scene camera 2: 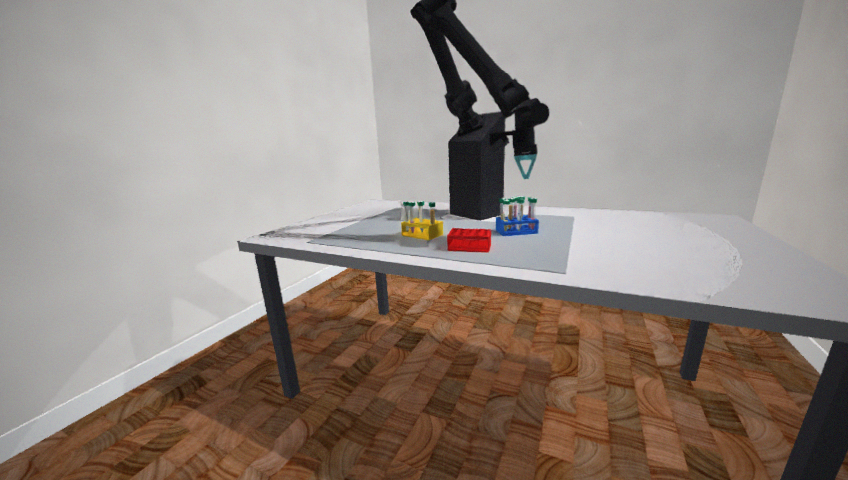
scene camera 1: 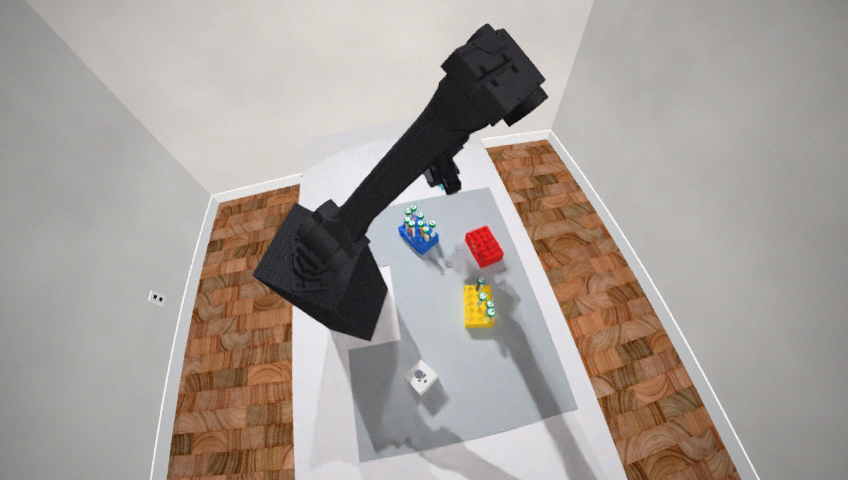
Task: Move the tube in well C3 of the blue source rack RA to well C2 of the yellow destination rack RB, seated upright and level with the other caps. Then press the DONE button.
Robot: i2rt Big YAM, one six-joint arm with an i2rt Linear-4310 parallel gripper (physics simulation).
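Places are measured from the arm's base along level axes (x ahead, y right, z down), in metres.
Pixels of known places: gripper, between the fingertips: (scene camera 2: 526, 179) (scene camera 1: 442, 189); arm's base, origin of its link: (scene camera 2: 472, 127) (scene camera 1: 309, 264).
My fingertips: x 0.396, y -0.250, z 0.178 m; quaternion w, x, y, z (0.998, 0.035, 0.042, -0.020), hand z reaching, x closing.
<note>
For each thing: its top centre in the pictures, then the offset to it from my fingertips. Level surfaces: height alone.
- yellow destination rack, centre of its top: (scene camera 1: 479, 304) (scene camera 2: 421, 221) dx -0.005, dy +0.360, dz +0.154 m
- white button box, centre of its top: (scene camera 1: 420, 375) (scene camera 2: 408, 201) dx -0.245, dy +0.509, dz +0.124 m
- empty red rack, centre of its top: (scene camera 2: 469, 232) (scene camera 1: 484, 243) dx +0.103, dy +0.160, dz +0.154 m
- grey mat, height of its surface: dz +0.204 m
The blue source rack (scene camera 1: 423, 245) (scene camera 2: 517, 228) stands on the mat and holds several upright green-capped tubes; which of them is in well C3 cannot be told. The yellow destination rack (scene camera 1: 473, 322) (scene camera 2: 421, 232) holds several green-capped tubes, along its right side and at its far end in scene camera 1. My gripper (scene camera 2: 526, 177) is shut and empty, with its teal fingertips pointing down well above the blue rack in scene camera 2. In scene camera 1 the arm hides most of the fingers. The white button box (scene camera 1: 418, 381) stands on the near part of the mat.
An empty red rack (scene camera 1: 484, 246) (scene camera 2: 468, 240) stands on the grey mat (scene camera 1: 505, 380) (scene camera 2: 535, 255), between the blue and yellow racks in scene camera 2. The arm's dark pedestal (scene camera 1: 327, 291) (scene camera 2: 476, 175) stands at the table's side, behind the racks in scene camera 2.
</note>
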